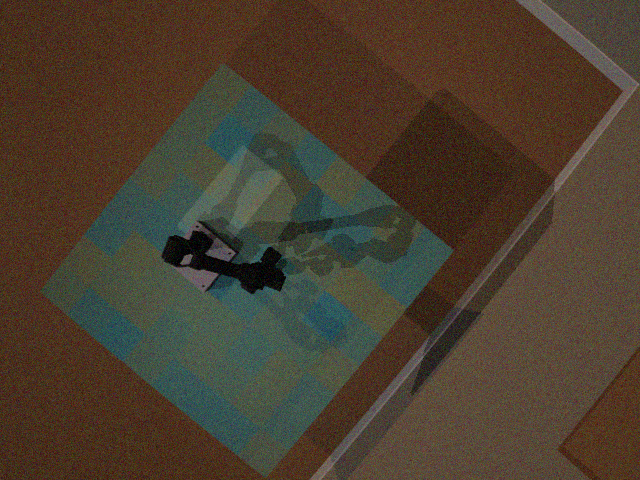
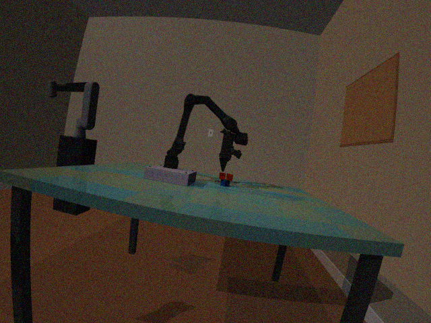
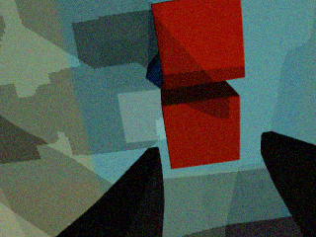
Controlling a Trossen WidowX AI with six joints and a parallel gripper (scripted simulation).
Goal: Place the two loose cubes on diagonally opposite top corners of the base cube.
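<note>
Now: gripper tip 40 mm short of the red cube and 30 mm above it. Also, from my gripper tip: blue cube: 60 mm below, 20 mm ahead.
</note>
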